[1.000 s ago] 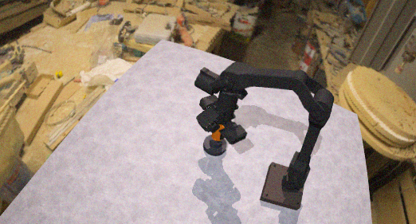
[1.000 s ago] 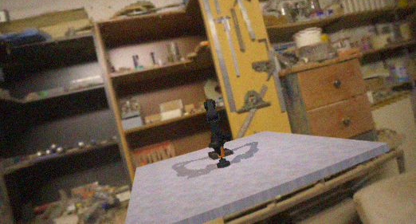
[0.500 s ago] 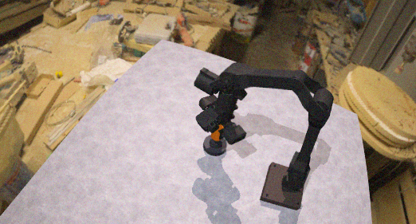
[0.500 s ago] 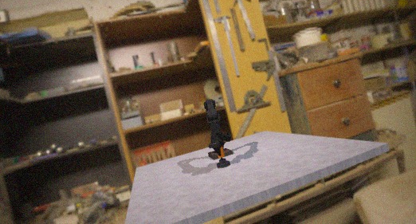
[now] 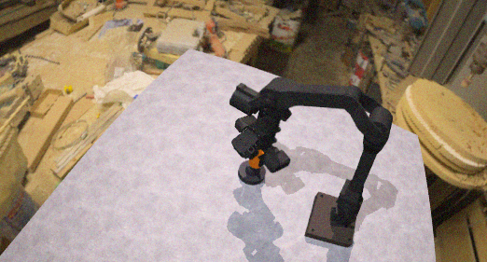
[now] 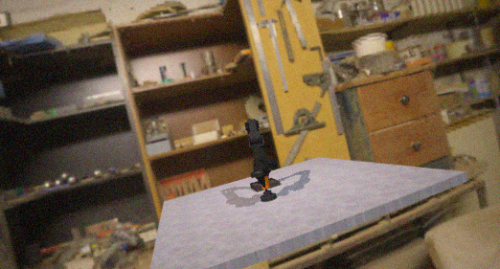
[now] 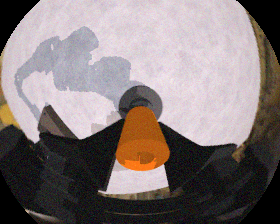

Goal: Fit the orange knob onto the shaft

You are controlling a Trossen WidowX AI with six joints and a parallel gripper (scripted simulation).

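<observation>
The round dark pedestal lies 40 mm below my gripper tip. From my gripper tip the other things lie so: orange knob 20 mm above.
</observation>
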